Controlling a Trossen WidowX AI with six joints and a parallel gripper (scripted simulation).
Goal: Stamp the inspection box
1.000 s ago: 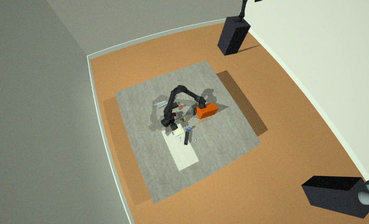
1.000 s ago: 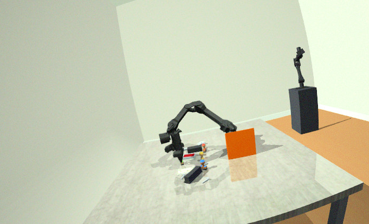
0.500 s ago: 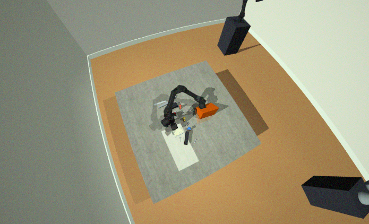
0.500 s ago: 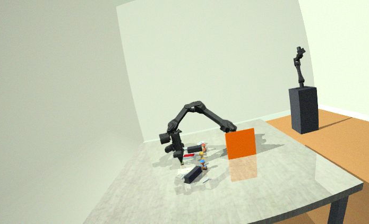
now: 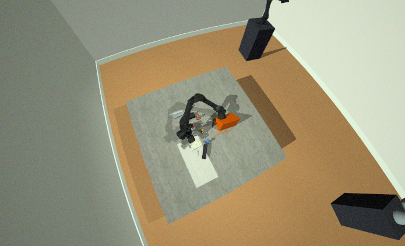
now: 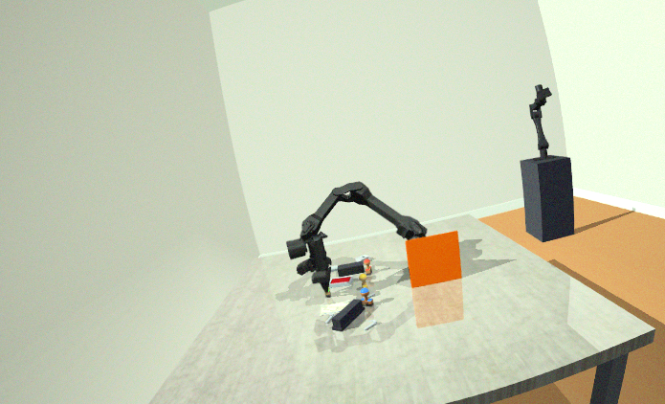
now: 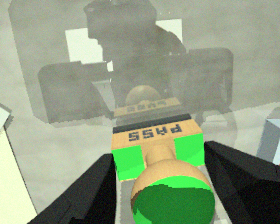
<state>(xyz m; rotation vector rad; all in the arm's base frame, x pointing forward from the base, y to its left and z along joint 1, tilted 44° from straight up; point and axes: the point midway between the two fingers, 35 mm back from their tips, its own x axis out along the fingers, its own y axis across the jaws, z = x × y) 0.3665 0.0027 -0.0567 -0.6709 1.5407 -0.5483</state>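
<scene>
My gripper tip is 4 cm past the red ink pad, 9 cm to the left of it and 2 cm above it. Also, from my gripper tip: yellow stamp: 14 cm behind, 1 cm below; green-knobbed stamp: right at my gripper tip; pale card: 4 cm behind, 11 cm to the left, 3 cm below.
</scene>
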